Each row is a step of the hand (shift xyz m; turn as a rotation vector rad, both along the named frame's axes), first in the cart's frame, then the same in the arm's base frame.
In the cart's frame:
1: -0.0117 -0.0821 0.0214 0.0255 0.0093 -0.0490
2: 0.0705 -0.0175 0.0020 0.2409 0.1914 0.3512
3: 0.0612 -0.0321 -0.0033 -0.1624 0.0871 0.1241
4: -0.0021 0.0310 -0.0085 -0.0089 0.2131 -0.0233
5: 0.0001 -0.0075 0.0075 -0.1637 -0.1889 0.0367
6: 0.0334 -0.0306 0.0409 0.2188 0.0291 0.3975
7: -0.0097 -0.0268 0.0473 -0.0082 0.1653 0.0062
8: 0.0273 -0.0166 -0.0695 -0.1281 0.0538 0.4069
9: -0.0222 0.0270 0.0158 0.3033 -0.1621 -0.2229
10: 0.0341 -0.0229 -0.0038 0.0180 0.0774 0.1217
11: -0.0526 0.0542 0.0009 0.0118 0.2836 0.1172
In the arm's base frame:
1: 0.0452 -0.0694 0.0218 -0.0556 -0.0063 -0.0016
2: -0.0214 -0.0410 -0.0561 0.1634 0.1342 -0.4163
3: -0.0185 -0.0519 -0.0419 0.1501 0.1534 0.0576
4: -0.0149 0.0285 -0.0025 -0.0735 0.1979 -0.0382
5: 0.0086 -0.0061 -0.0015 0.1469 -0.1126 0.1720
6: 0.0309 -0.0353 -0.0390 0.2559 -0.0028 -0.3758
7: 0.0526 -0.0157 -0.0064 -0.0352 0.1569 -0.0397
8: -0.0675 -0.0335 0.0132 0.3943 0.1444 -0.0926
9: 0.0155 0.0348 0.0044 -0.2727 -0.2848 -0.1118
10: -0.0107 -0.0338 -0.0211 0.0795 0.0800 -0.0917
11: 0.0071 0.0690 0.0298 0.0233 0.2728 -0.1390

